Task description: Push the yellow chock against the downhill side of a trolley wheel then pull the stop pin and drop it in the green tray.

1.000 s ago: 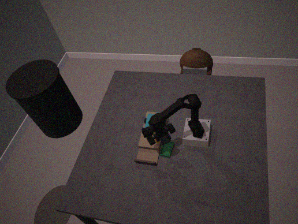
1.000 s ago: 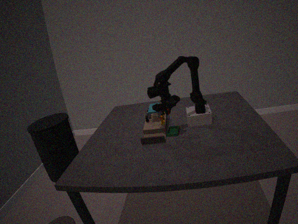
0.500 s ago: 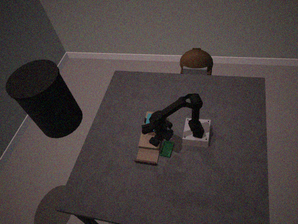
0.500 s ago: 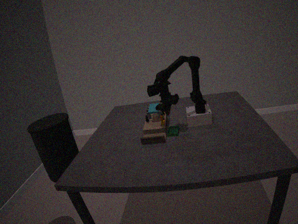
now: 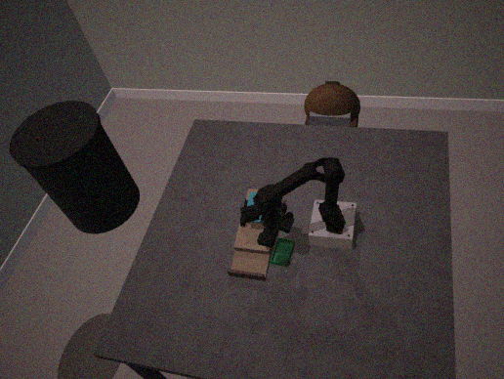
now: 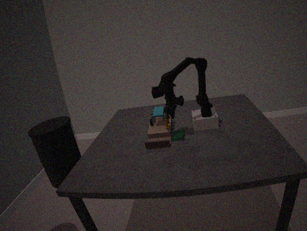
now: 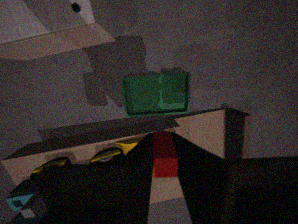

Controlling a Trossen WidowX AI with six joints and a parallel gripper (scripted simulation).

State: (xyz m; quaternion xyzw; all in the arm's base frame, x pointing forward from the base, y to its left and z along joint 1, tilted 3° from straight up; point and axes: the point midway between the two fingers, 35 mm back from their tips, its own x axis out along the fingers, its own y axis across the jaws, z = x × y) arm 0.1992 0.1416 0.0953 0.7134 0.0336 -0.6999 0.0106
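The green tray is 20 mm behind my gripper tip and 140 mm below it. From my gripper tip the other things lie so: yellow chock 50 mm ahead, 30 mm to the right, 50 mm below; trolley 130 mm ahead, 100 mm to the right, 20 mm below; red-headed stop pin right at my gripper tip.
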